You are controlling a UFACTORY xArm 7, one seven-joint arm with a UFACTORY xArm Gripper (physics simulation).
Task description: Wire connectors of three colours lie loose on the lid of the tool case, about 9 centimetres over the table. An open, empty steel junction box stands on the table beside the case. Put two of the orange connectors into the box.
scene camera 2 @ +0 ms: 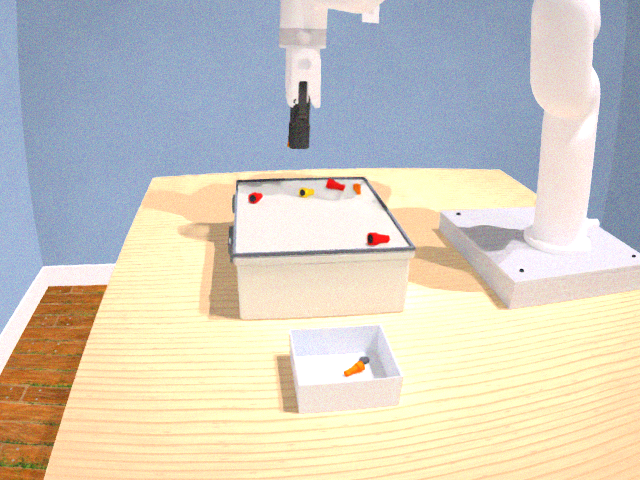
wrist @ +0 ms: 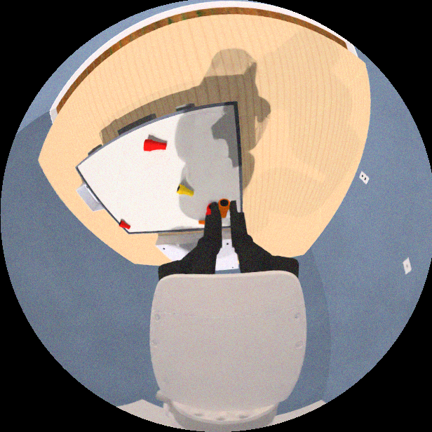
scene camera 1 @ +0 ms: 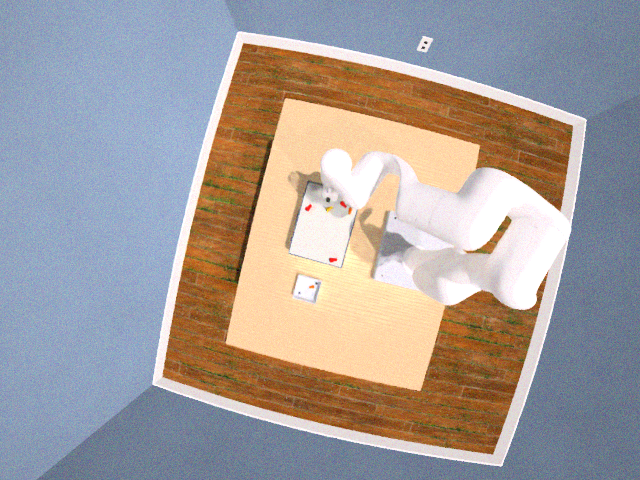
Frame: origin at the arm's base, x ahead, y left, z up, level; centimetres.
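Where they show: gripper, fingertip midpoint: (scene camera 2: pixel 298 147); arm's base at its link origin: (scene camera 2: pixel 556 241) (scene camera 1: pixel 416 261).
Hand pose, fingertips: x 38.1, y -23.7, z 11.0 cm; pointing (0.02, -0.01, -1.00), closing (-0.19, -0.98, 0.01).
Things, the pixels of their top centre, and the offset from my fingertips. "*": a spot on its surface instead.
- tool case's lid at a spot on its surface: (scene camera 2: pixel 310 222) (scene camera 1: pixel 319 235) * dz -6.4, dx +3.0, dy +16.8 cm
- steel junction box at its top centre: (scene camera 2: pixel 343 352) (scene camera 1: pixel 307 289) dz -11.6, dx +6.4, dy +39.8 cm
- third orange connector at its top centre: (scene camera 2: pixel 357 185) (scene camera 1: pixel 350 210) dz -5.2, dx -7.9, dy +6.3 cm
- yellow connector at its top centre: (scene camera 2: pixel 307 186) (scene camera 1: pixel 329 208) dz -4.9, dx +0.2, dy +6.0 cm
- red connector at its top centre: (scene camera 2: pixel 379 231) (scene camera 1: pixel 333 260) dz -4.8, dx -3.1, dy +25.8 cm
My gripper (scene camera 2: pixel 298 140) (wrist: pixel 224 210) is shut on an orange connector (wrist: pixel 224 207) and holds it well above the far part of the tool case's lid (scene camera 1: pixel 323 232) (scene camera 2: pixel 310 222) (wrist: pixel 130 185). In scene camera 2 a small bit of the held connector shows at the fingertips. Another orange connector (scene camera 1: pixel 311 286) (scene camera 2: pixel 355 368) lies inside the steel junction box (scene camera 1: pixel 294 289) (scene camera 2: pixel 348 395), near its right side. A third orange connector (scene camera 1: pixel 349 210) (scene camera 2: pixel 357 189) (wrist: pixel 201 222) lies on the lid near its far right corner; in the wrist view a finger partly hides it.
A yellow connector (scene camera 1: pixel 328 209) (scene camera 2: pixel 306 192) (wrist: pixel 185 190) and red connectors (scene camera 1: pixel 308 207) (scene camera 2: pixel 335 184) (wrist: pixel 155 145) lie on the lid; one red connector (scene camera 1: pixel 332 259) (scene camera 2: pixel 377 238) (wrist: pixel 125 225) is near its front right corner. The robot's base plate (scene camera 1: pixel 385 258) (scene camera 2: pixel 485 268) stands right of the case.
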